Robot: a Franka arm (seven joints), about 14 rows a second.
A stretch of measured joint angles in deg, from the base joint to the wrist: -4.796 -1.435 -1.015 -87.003 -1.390 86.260 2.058; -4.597 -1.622 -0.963 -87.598 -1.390 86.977 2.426; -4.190 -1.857 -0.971 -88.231 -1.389 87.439 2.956; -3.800 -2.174 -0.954 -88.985 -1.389 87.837 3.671; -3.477 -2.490 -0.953 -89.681 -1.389 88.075 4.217; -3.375 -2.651 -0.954 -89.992 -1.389 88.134 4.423; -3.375 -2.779 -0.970 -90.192 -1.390 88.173 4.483; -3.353 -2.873 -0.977 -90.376 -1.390 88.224 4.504; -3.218 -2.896 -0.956 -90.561 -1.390 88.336 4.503; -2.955 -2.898 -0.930 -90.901 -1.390 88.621 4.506; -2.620 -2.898 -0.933 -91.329 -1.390 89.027 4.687; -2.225 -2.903 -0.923 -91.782 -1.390 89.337 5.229; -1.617 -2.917 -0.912 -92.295 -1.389 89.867 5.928; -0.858 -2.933 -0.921 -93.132 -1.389 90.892 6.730; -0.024 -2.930 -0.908 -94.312 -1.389 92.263 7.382; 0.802 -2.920 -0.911 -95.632 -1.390 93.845 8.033; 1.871 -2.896 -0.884 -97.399 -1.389 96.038 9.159; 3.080 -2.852 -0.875 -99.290 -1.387 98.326 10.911; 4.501 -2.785 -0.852 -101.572 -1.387 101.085 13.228
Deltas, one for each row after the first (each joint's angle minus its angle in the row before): 0.199 -0.187 0.052 -0.595 0.000 0.717 0.368; 0.407 -0.235 -0.008 -0.633 0.001 0.462 0.530; 0.390 -0.317 0.017 -0.754 0.000 0.398 0.715; 0.323 -0.316 0.001 -0.696 0.000 0.238 0.546; 0.102 -0.161 -0.001 -0.311 0.000 0.059 0.206; 0.000 -0.128 -0.016 -0.200 -0.001 0.039 0.060; 0.022 -0.094 -0.007 -0.184 0.000 0.051 0.021; 0.135 -0.023 0.021 -0.185 0.000 0.112 -0.001; 0.263 -0.002 0.026 -0.340 0.000 0.285 0.003; 0.335 0.000 -0.003 -0.428 0.000 0.406 0.181; 0.395 -0.005 0.010 -0.453 0.000 0.310 0.542; 0.608 -0.014 0.011 -0.513 0.001 0.530 0.699; 0.759 -0.016 -0.009 -0.837 0.000 1.025 0.802; 0.834 0.003 0.013 -1.180 0.000 1.371 0.652; 0.826 0.010 -0.003 -1.320 -0.001 1.582 0.651; 1.069 0.024 0.027 -1.767 0.001 2.193 1.126; 1.209 0.044 0.009 -1.891 0.002 2.288 1.752; 1.421 0.067 0.023 -2.282 0.000 2.759 2.317
